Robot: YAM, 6 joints.
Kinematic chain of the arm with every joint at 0, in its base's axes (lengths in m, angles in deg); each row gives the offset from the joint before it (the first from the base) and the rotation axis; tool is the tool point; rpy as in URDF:
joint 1: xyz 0 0 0.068 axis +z
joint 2: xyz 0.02 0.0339 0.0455 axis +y
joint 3: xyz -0.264 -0.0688 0 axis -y
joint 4: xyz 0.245 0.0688 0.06 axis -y
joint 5: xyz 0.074 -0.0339 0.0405 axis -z
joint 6: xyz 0.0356 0 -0.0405 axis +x
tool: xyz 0 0 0 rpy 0 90 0
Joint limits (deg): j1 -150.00..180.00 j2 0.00..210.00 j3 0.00..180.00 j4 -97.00..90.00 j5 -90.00..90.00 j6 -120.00..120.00
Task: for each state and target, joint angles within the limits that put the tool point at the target. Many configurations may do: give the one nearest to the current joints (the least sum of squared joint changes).
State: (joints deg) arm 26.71 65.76 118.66 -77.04 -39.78 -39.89
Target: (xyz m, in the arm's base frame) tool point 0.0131 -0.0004 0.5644
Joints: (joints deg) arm 10.68 55.56 124.07 -77.32 4.55 -39.89
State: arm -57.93 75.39 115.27 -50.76 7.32 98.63
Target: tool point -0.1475 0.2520 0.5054
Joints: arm -60.58 21.59 130.82 -59.65 7.60 98.63
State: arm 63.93 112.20 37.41 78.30 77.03 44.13
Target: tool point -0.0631 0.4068 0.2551
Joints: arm 103.51 113.62 65.89 76.09 70.97 44.13
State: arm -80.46 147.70 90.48 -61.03 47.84 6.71
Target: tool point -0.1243 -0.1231 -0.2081
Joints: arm -126.23 188.44 80.82 -53.53 50.63 6.71
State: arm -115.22 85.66 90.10 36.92 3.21 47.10
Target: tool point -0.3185 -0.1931 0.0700
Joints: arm -148.17 117.66 50.24 24.72 6.32 47.10
